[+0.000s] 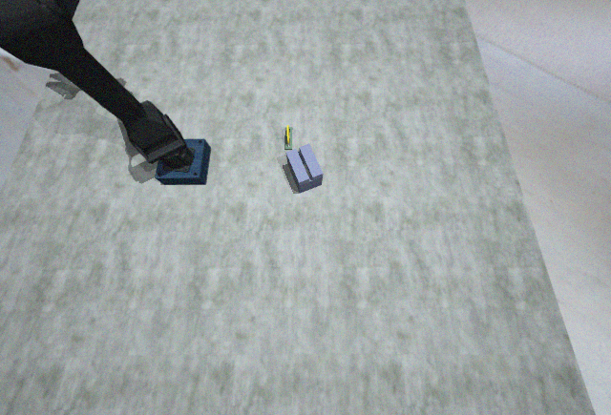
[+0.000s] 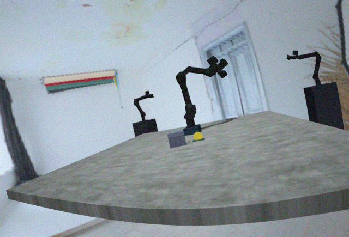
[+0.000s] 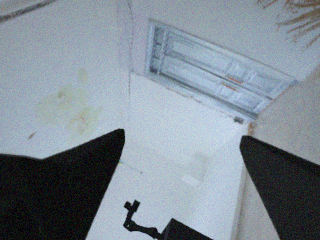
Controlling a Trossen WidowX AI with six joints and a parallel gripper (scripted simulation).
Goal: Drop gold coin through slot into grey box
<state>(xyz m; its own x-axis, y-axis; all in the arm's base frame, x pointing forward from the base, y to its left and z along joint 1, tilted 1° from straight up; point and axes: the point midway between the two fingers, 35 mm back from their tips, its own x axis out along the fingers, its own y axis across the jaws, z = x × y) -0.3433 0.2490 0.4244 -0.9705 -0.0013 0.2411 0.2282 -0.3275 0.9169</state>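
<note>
Right now the gold coin is 64 cm ahead of my gripper tip, 13 cm to the right of it and 45 cm below it.
</note>
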